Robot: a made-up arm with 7 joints.
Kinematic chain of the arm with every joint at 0, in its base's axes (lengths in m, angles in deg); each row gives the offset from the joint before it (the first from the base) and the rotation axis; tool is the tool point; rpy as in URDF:
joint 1: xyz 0 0 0.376 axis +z
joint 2: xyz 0 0 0 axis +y
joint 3: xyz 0 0 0.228 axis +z
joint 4: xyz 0.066 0 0 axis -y
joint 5: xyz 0.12 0 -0.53 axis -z
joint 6: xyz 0 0 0 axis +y
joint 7: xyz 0.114 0 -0.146 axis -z
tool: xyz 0 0 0 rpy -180 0 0
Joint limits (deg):
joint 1: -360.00..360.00
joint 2: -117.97..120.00
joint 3: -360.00..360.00
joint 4: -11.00..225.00
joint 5: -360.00..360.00
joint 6: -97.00..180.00
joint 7: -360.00..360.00
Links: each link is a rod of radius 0.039 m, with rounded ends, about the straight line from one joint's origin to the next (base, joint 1, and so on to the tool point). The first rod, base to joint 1, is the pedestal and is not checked.
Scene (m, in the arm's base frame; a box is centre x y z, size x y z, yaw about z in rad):
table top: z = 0
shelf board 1: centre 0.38 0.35 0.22 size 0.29 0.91 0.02 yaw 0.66
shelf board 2: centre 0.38 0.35 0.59 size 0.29 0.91 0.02 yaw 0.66
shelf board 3: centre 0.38 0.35 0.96 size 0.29 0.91 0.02 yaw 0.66
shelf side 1: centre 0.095 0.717 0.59 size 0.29 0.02 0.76 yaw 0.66
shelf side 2: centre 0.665 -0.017 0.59 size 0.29 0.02 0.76 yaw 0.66
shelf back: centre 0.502 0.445 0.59 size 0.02 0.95 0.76 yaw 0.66
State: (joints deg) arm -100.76 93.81 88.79 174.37 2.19 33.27 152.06
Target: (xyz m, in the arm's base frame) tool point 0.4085 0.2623 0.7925
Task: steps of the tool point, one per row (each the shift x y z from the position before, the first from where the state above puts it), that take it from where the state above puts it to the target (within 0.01 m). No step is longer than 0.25 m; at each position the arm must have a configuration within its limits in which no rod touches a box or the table.
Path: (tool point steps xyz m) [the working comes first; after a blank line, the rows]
Joints at the target: -71.19 76.55 130.60 70.53 7.65 98.27 152.06
Straight joint move there: touches shelf side 2.

1: 0.2087 -0.0214 0.0379
2: 0.1863 0.0484 0.0976
3: 0.1325 0.1121 0.1326
4: 0.0627 0.1599 0.1342
5: -0.0061 0.1841 0.1047
6: 0.0173 0.1761 0.0265
7: -0.0365 0.1616 0.0050
8: -0.0755 0.1320 -0.0181
9: -0.0967 0.0946 -0.0400
10: 0.0931 0.0791 0.0098
11: 0.0987 0.0697 -0.0098

